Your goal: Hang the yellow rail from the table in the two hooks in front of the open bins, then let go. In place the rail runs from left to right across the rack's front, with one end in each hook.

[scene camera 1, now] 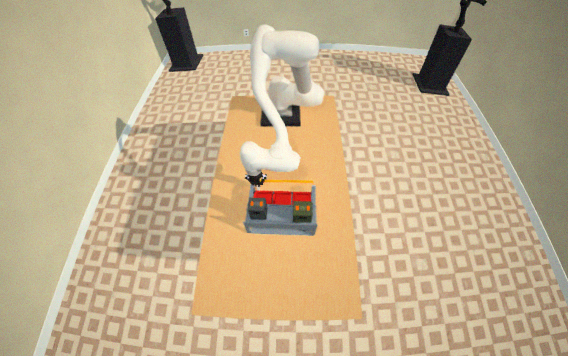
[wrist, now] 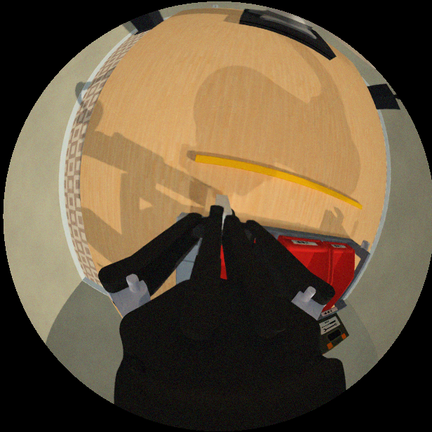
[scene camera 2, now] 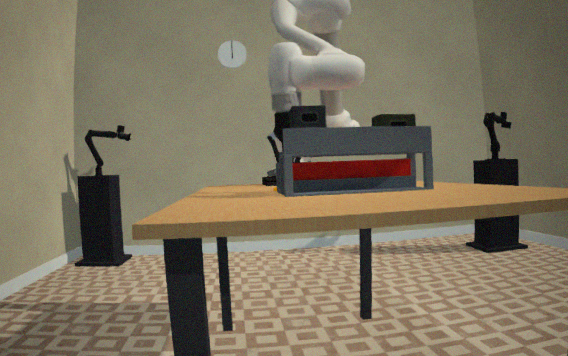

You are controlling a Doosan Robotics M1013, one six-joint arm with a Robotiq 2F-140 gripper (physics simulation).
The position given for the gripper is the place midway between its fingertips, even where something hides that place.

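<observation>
The gripper (wrist: 220, 203) is visible, as is a yellow rail (wrist: 220, 161).
</observation>
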